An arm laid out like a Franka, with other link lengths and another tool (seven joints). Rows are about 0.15 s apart.
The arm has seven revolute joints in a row. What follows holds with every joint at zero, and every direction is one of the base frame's. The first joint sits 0.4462 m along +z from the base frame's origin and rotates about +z. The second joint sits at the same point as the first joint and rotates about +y. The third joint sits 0.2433 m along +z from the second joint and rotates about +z. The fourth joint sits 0.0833 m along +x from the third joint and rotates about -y. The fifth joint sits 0.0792 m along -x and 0.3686 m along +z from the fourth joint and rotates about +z. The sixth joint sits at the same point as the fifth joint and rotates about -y. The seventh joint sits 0.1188 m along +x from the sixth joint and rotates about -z. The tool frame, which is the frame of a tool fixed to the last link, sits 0.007 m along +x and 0.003 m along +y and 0.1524 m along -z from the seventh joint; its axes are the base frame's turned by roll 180, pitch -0.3 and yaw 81.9 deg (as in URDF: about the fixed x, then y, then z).
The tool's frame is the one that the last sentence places.
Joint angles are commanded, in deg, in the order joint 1, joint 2, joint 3, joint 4, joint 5, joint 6, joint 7. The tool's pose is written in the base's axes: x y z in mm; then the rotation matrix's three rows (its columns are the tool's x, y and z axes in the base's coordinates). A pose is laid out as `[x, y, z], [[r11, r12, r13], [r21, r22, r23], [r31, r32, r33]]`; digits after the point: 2 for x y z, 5 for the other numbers.
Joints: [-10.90, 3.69, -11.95, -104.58, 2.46, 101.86, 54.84]
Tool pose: [536.23, -223.81, 478.59], [[0.99466, 0.05860, -0.08500], [0.06459, -0.99549, 0.06952], [-0.08054, -0.07464, -0.99395]]
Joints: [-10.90, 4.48, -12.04, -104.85, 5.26, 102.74, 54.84]
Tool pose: [540.01, -220.01, 470.22], [[0.99672, 0.04199, -0.06916], [0.04953, -0.99256, 0.11124], [-0.06398, -0.11430, -0.99138]]
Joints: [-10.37, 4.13, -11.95, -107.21, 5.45, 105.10, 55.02]
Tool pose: [540.03, -213.74, 458.32], [[0.99695, 0.04563, -0.06328], [0.05250, -0.99238, 0.11149], [-0.05771, -0.11447, -0.99175]]
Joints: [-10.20, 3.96, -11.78, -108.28, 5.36, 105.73, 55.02]
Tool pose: [538.82, -210.05, 452.20], [[0.99636, 0.05046, -0.06874], [0.05797, -0.99202, 0.11200], [-0.06254, -0.11558, -0.99133]]
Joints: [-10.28, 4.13, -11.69, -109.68, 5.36, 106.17, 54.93]
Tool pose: [534.58, -208.51, 439.69], [[0.99500, 0.04908, -0.08704], [0.05927, -0.99117, 0.11865], [-0.08045, -0.12321, -0.98911]]
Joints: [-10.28, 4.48, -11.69, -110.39, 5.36, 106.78, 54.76]
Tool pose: [533.26, -208.23, 431.50], [[0.99425, 0.05013, -0.09465], [0.06140, -0.99086, 0.12011], [-0.08776, -0.12523, -0.98824]]
